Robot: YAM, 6 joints.
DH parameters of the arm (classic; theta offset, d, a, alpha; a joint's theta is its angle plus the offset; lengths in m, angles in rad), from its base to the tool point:
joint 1: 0 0.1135 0.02 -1.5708
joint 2: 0 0 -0.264 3.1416
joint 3: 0.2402 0 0.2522 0
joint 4: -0.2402 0 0.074 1.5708
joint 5: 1.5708 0 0 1.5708
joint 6: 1.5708 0.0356 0 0
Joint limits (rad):
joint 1: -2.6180..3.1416
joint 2: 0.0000..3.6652
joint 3: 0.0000..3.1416
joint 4: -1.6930..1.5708
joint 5: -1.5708..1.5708
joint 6: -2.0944..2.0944
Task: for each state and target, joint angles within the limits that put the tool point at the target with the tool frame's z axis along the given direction. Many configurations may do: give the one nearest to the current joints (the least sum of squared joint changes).
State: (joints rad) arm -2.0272 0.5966 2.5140 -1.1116 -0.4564 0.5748
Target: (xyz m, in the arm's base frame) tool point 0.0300 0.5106 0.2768 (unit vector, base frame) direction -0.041 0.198 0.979
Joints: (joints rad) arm -1.6332 0.0023 2.6828 -0.9130 0.0533 0.5748
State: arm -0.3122 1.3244 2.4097 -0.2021 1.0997 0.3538
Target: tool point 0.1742 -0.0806 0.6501 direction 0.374 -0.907 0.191
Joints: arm -0.2916 1.6279 2.7092 -0.7821 0.8657 0.3538
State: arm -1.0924 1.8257 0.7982 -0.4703 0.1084 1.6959
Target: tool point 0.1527 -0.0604 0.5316 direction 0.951 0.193 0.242
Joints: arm -0.5151 0.9926 1.4666 -0.1549 -0.6897 1.6959
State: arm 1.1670 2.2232 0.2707 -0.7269 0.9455 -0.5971
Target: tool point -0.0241 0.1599 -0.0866 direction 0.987 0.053 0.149
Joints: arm 1.9296 3.1082 1.1019 -1.6003 1.2320 -0.5971
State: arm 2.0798 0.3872 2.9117 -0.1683 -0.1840 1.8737
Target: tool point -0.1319 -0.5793 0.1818 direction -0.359 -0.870 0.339
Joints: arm 1.3569 0.1762 3.1390 -0.1720 -0.1668 1.8737
